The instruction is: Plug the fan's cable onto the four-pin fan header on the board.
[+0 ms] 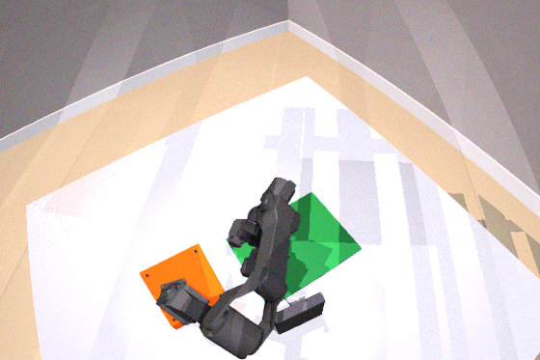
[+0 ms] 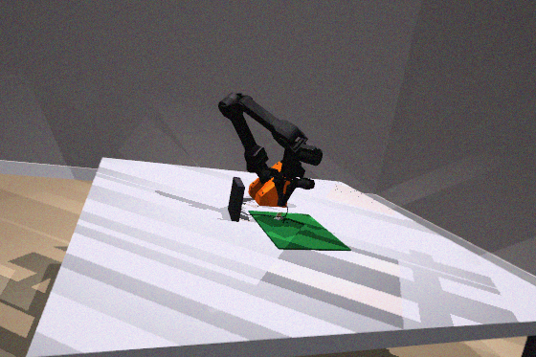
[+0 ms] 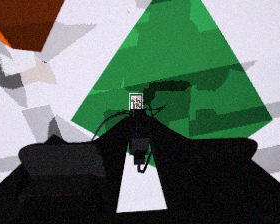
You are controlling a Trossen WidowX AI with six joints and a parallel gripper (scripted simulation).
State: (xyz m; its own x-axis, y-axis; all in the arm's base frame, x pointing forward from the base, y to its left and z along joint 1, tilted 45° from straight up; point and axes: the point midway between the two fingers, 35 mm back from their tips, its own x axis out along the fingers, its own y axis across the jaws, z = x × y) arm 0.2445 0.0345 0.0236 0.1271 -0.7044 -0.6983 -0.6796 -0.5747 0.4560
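The green board is 80 mm below my gripper tip, 80 mm ahead of it and 40 mm to the left of it. Round my gripper tip: dark fan block 160 mm to the right, 10 mm below; then dark plug 10 mm to the right, 10 mm ahead, 10 mm above.
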